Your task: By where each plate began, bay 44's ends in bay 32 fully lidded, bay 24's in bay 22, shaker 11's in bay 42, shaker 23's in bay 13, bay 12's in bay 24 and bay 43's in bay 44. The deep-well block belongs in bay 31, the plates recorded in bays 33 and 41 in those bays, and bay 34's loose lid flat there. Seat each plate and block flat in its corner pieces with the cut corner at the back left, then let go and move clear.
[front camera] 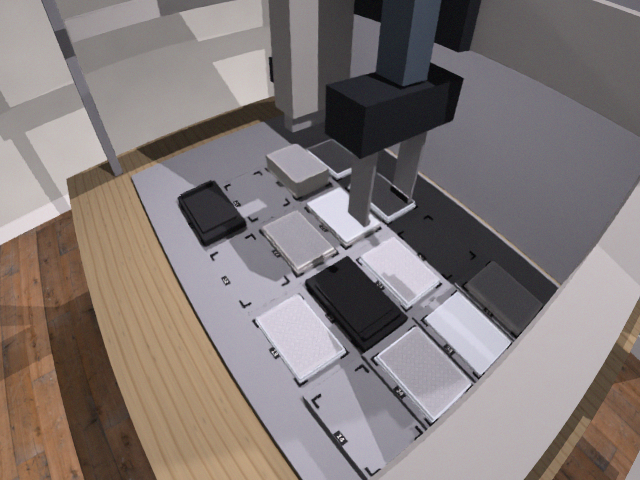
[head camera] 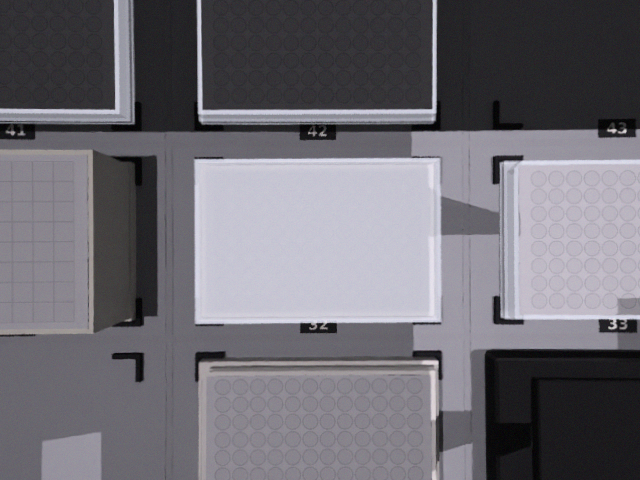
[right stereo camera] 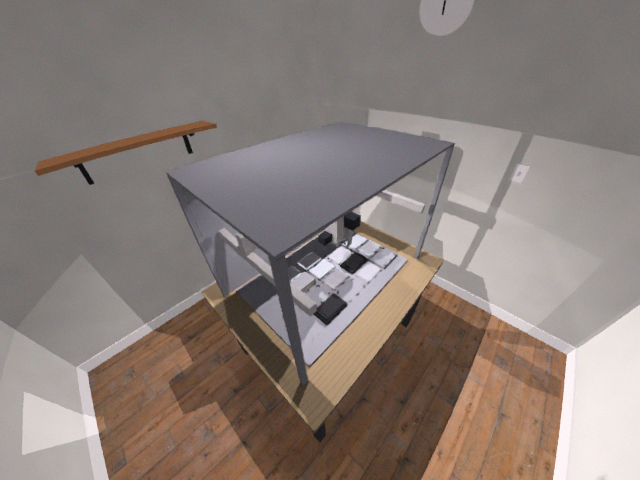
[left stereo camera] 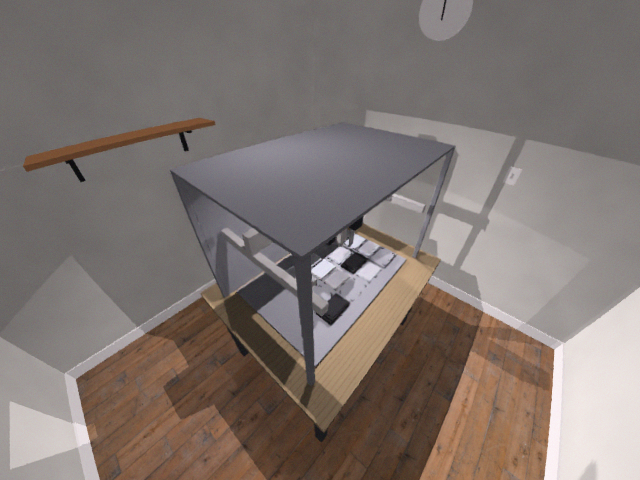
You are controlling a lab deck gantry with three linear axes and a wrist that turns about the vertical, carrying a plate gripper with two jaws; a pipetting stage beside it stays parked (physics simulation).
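Where they show: gripper, fingertip midpoint: [front camera: 380, 206] [right stereo camera: 343, 242] [left stereo camera: 344, 242]; robot's base, link origin: [front camera: 182, 207] [right stereo camera: 328, 322] [left stereo camera: 332, 322].
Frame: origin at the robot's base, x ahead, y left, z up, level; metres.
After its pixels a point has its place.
In the front view my gripper [front camera: 386, 212] {x 0.358, y 0.212, z 0.160 m} is open and empty, its two jaws hanging apart above the plates in bays 32 and 42. A plain-topped lidded plate [front camera: 336, 211] {x 0.218, y 0.249, z 0.017 m} [head camera: 317, 240] {x 0.228, y 0.257, z 0.017 m} lies flat in bay 32. Plates stand in bay 42 [front camera: 385, 198] {x 0.245, y 0.358, z 0.014 m} [head camera: 317, 56] {x 0.228, y 0.353, z 0.014 m}, bay 41 [front camera: 330, 153] {x 0.052, y 0.361, z 0.014 m} [head camera: 51, 56] {x 0.092, y 0.352, z 0.014 m}, bay 33 [front camera: 400, 269] {x 0.395, y 0.255, z 0.014 m} [head camera: 584, 237] {x 0.366, y 0.258, z 0.014 m}, bay 22 [front camera: 297, 240] {x 0.235, y 0.146, z 0.014 m} [head camera: 317, 428] {x 0.227, y 0.160, z 0.014 m}, bay 13 [front camera: 299, 338] {x 0.399, y 0.039, z 0.014 m}, bay 24 [front camera: 423, 373] {x 0.558, y 0.145, z 0.029 m} and bay 44 [front camera: 504, 297] {x 0.559, y 0.355, z 0.029 m}. The deep-well block [front camera: 298, 167] {x 0.084, y 0.249, z 0.042 m} [head camera: 38, 242] {x 0.102, y 0.257, z 0.042 m} stands in bay 31. A white lid [front camera: 467, 330] {x 0.554, y 0.255, z 0.023 m} lies flat in bay 34. The cut corners are too small to tell.
Black shakers stand at bay 11 [front camera: 210, 211] {x 0.076, y 0.041, z 0.024 m} and bay 23 [front camera: 356, 304] {x 0.406, y 0.143, z 0.023 m} [head camera: 589, 428] {x 0.361, y 0.164, z 0.024 m}. Bays 12, 14, 21 and 43 show no plate. A grey column [front camera: 305, 67] {x 0.255, y 0.156, z 0.346 m} stands behind the deck. The enclosure [left stereo camera: 315, 175] {x 0.013, y 0.112, z 0.691 m} [right stereo camera: 310, 175] {x 0.027, y 0.097, z 0.691 m} covers it.
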